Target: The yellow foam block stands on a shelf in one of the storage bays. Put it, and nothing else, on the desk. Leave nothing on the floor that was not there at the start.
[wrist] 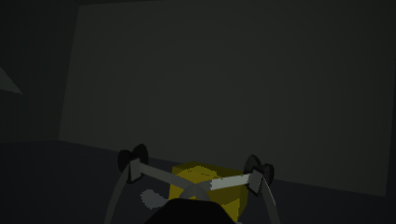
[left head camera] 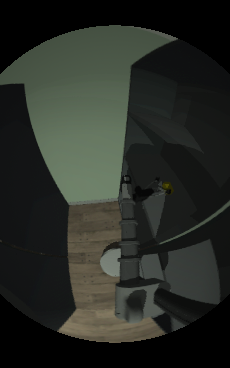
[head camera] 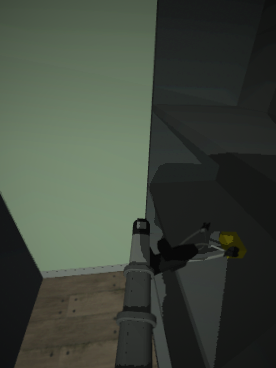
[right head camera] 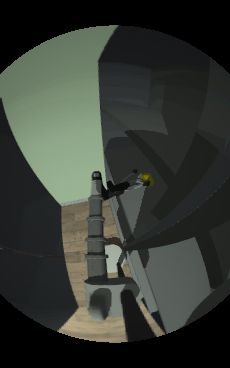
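Pixels of known places: gripper, fingertip midpoint: point(wrist: 196, 162) point(left head camera: 164, 183) point(head camera: 223, 236) point(right head camera: 142, 175); robot's base, link origin: point(left head camera: 115, 261) point(right head camera: 109, 257).
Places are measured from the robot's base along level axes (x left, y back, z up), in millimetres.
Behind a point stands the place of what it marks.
Note:
The yellow foam block point(head camera: 240, 245) {x -372, y -526, z 1008 mm} point(left head camera: 168, 186) {x -353, y -541, z 1008 mm} point(right head camera: 149, 178) {x -363, y -536, z 1009 mm} point(wrist: 200, 175) {x -325, y -552, z 1005 mm} stands on a dark shelf surface point(head camera: 195, 200) {x -287, y -856, z 963 mm} point(wrist: 90, 185) {x -291, y -702, z 963 mm} inside the bay on the right. My gripper point(head camera: 219, 239) {x -315, y -555, z 1022 mm} point(left head camera: 163, 185) {x -315, y -555, z 1022 mm} point(right head camera: 141, 177) {x -315, y -555, z 1022 mm} point(wrist: 196, 162) {x -315, y -555, z 1022 mm} is open, its fingertips spread apart at the block. In the wrist view the block shows low between the fingers, nearer the right one, and the black gripper body hides its lower part. In the head view one fingertip overlaps the block and the other stands apart from it. Whether a finger touches the block is hard to tell. The desk does not show.
The telescoping arm point(head camera: 137, 300) {x 0, y -273, z 1115 mm} point(left head camera: 129, 255) {x 2, y -94, z 1121 mm} point(right head camera: 96, 240) {x -10, y -142, z 1129 mm} runs along the bay's open side. A dark panel point(wrist: 225, 75) {x -562, y -619, z 1188 mm} closes the bay beyond the block. A pale green wall point(head camera: 75, 125) {x 373, y -991, z 1311 mm} rises beyond the wooden floor point(head camera: 75, 310) {x 492, y -654, z -27 mm}. A dark upright surface point(left head camera: 30, 200) {x 788, y -389, z 921 mm} stands at left.

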